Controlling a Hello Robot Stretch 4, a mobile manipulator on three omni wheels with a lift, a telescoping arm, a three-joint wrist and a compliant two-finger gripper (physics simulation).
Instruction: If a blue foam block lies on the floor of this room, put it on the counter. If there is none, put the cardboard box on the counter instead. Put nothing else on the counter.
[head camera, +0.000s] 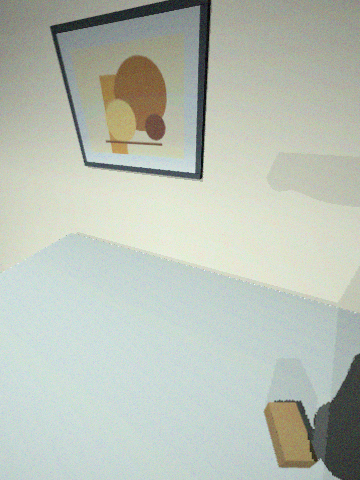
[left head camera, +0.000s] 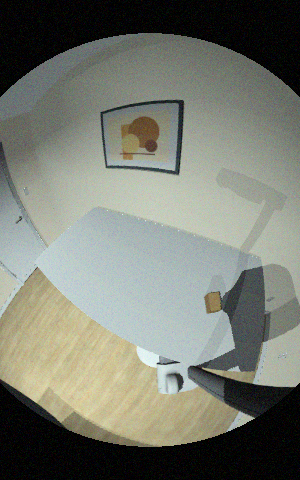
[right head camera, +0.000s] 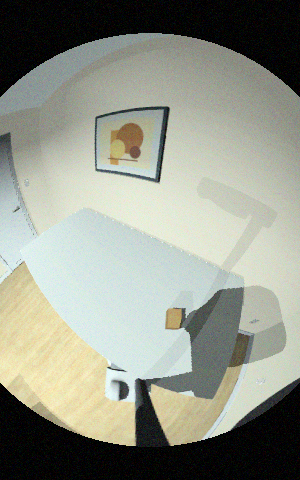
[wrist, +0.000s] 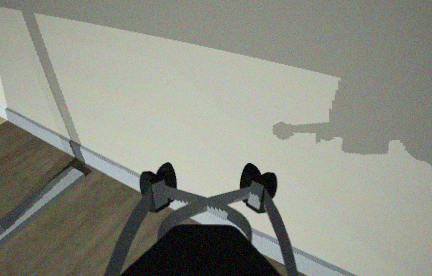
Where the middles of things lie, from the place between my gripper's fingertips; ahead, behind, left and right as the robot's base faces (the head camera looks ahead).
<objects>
Now: the framed picture (head camera: 136, 84) 970 mm above my hand, 430 mm ahead of it and 200 mm to the left of it.
</objects>
